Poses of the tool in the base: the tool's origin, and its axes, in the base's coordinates. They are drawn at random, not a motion.
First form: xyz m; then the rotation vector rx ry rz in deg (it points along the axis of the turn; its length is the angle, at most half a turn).
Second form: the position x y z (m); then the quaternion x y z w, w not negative. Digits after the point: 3 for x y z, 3 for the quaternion.
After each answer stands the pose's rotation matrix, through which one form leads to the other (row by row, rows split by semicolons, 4 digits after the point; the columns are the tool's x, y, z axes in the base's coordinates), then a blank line. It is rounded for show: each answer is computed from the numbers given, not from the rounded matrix.
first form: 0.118 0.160 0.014 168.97 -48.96 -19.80
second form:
0.118 0.160 0.014 0.954 -0.276 -0.112 0.026
0.8221 -0.5218 -0.2277; -0.5334 -0.8458 0.0124; -0.1990 0.1113 -0.9737

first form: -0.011 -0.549 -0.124 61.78 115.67 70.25
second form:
-0.011 -0.549 -0.124 0.400 0.749 0.455 0.269
-0.5351 0.3541 0.7670; 0.8438 0.2664 0.4658; -0.0394 0.8964 -0.4414

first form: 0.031 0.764 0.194 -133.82 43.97 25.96
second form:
0.031 0.764 0.194 -0.887 0.291 0.172 0.315
0.7711 -0.6251 -0.1212; -0.4081 -0.6313 0.6595; -0.4887 -0.4591 -0.7419

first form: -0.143 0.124 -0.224 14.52 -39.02 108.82
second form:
-0.143 0.124 -0.224 0.106 -0.285 0.794 0.526
-0.4239 -0.8961 -0.1313; 0.7754 -0.2842 -0.5639; 0.4680 -0.3409 0.8153

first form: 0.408 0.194 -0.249 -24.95 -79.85 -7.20
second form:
0.408 0.194 -0.249 -0.199 -0.636 -0.057 0.743
0.1841 0.3381 -0.9229; 0.1676 0.9144 0.3685; 0.9685 -0.2225 0.1117

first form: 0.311 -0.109 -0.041 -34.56 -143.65 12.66
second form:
0.311 -0.109 -0.041 -0.224 -0.932 0.082 0.273
-0.7502 0.3730 -0.5460; 0.4627 0.8860 -0.0306; 0.4723 -0.2756 -0.8372

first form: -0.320 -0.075 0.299 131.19 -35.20 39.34
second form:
-0.320 -0.075 0.299 0.876 -0.235 0.263 0.330
0.7517 -0.5849 0.3046; -0.2379 -0.6713 -0.7020; 0.6151 0.4552 -0.6438

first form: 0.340 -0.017 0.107 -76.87 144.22 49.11
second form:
0.340 -0.017 0.107 -0.449 0.842 0.287 0.082
-0.5836 -0.8031 -0.1202; -0.7096 0.4323 0.5564; -0.3949 0.4100 -0.8222

